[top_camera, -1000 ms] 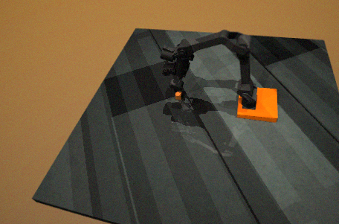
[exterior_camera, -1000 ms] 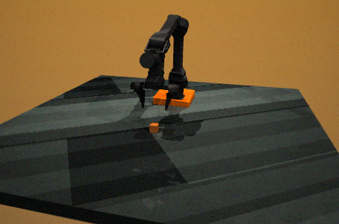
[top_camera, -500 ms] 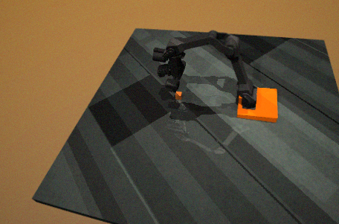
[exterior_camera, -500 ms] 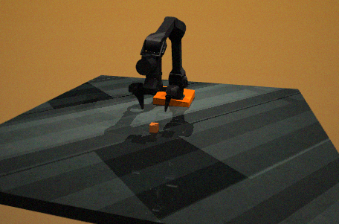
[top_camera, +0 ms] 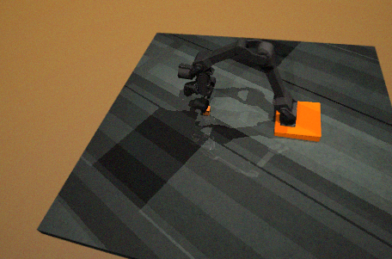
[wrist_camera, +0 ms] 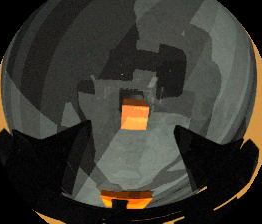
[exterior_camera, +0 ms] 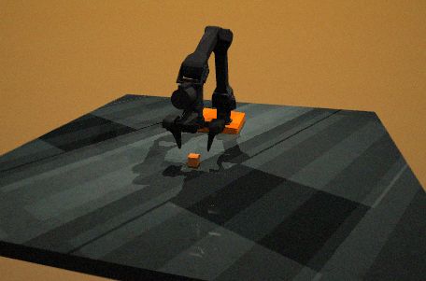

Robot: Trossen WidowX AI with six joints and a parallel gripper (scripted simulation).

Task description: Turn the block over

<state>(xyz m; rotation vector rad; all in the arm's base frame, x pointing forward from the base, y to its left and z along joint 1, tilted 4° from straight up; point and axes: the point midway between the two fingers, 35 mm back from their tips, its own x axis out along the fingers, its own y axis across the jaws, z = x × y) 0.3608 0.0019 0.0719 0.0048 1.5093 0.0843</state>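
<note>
My gripper tip is 3 cm above the small orange block and 1 cm past it.
</note>
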